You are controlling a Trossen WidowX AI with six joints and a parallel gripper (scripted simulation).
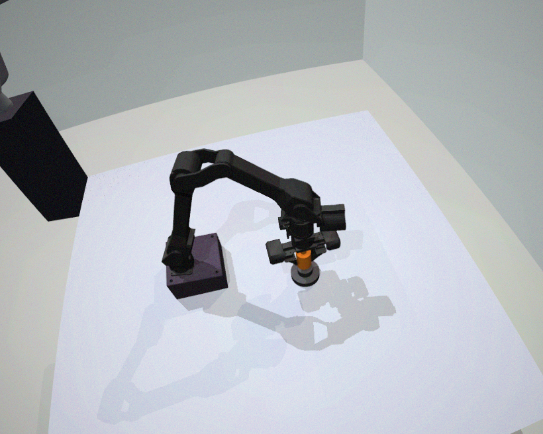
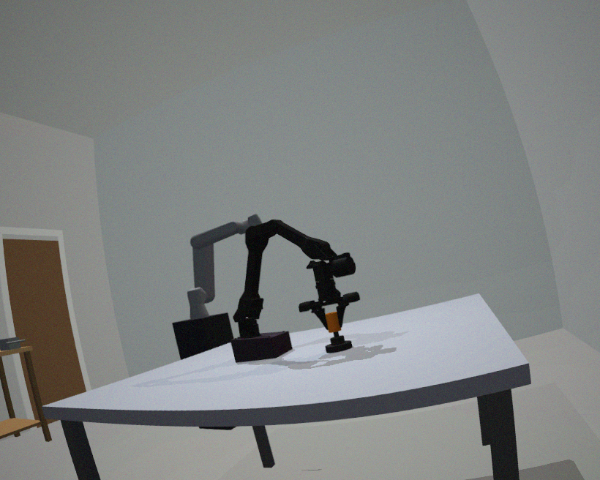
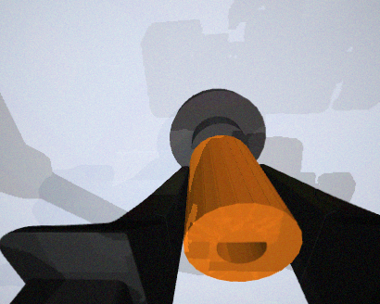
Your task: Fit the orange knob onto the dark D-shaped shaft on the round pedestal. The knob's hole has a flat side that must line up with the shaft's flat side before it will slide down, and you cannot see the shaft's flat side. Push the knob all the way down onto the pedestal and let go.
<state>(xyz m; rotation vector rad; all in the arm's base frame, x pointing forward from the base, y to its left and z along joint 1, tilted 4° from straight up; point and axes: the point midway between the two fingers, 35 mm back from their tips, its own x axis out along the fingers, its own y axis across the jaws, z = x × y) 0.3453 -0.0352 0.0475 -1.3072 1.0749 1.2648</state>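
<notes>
Now: the pedestal 4 cm below my gripper tip. Also, from my gripper tip: orange knob (2 cm above).
</notes>
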